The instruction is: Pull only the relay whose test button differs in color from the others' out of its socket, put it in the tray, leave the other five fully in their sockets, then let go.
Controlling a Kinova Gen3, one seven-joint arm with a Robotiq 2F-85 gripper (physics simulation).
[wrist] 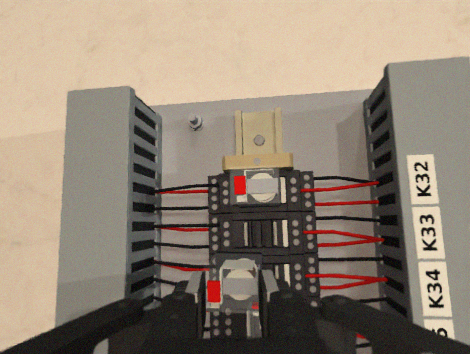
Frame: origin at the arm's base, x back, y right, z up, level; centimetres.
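Seen in the pictures: gripper, fingertip midpoint: (232, 289).
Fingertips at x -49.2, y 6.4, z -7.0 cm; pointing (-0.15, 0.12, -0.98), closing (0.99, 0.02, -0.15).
Offsets run from my fingertips to a thing's middle. "*": to the spot under its first point.
My gripper (232, 289) is shut on a clear-cased relay @(dx +0.1, dy +0.4, dz -1.1 cm) (239, 289) with a red test button, at the lower middle of the wrist view. It holds the relay over the socket row, about level with label K34. Another relay @(dx +1.2, dy +5.5, dz -2.5 cm) (262, 187) with a red button sits in the top socket, level with K32. The socket (260, 233) level with K33 has no relay in it and shows its dark slots. The socket (283, 275) level with K34 is partly hidden behind the held relay. The lower sockets are mostly hidden by the gripper. The tray does not show.
Grey slotted wire ducts @(dx -8.4, dy -3.2, dz -4.0 cm) (95, 200) @(dx +11.1, dy -2.6, dz -4.0 cm) (430, 110) stand on both sides of the row. Black and red wires run from them to the sockets. A tan end stop @(dx +1.1, dy +7.3, dz -4.7 cm) (235, 161), a bare rail end @(* dx +1.1, dy +10.8, dz -6.9 cm) (259, 125) and a bolt @(dx -3.9, dy +11.2, dz -6.2 cm) (195, 122) are at the top.
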